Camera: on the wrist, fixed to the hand. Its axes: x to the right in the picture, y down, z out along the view.
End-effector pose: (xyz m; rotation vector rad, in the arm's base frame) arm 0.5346 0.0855 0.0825 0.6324 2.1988 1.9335
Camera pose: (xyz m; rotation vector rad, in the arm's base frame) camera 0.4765 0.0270 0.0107 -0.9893 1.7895 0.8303
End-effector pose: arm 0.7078 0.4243 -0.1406 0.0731 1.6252 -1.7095
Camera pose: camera 0.6196 0.4632 -0.0890 0.9865 -1.1399 2.1704
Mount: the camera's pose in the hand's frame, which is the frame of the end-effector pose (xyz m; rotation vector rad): 0.0170 -0.0872 -0.0638 0.2144 0.1147 -1.5868
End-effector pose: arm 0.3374 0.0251 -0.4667 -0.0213 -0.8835 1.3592
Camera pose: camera 0.4444 0.0464 -0.4585 0.6327 -0.3835 -0.0619
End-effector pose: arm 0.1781 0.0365 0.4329 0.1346 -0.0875 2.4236
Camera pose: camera 0.2178 0.1196 0.3740 0.0941 0.2505 0.8424
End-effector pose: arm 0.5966 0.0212 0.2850 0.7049 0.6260 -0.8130
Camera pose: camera 0.5206 0.0195 0.2064 0.3233 1.2095 -2.3269
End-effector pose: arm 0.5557 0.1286 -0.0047 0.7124 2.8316 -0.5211
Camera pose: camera 0.4932 0.0879 0.0753 1.4264 -2.3711 0.7618
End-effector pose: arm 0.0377 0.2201 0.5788 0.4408 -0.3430 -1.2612
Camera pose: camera 0.0003 0.1911 0.4802 1.0508 0.0540 -2.7229
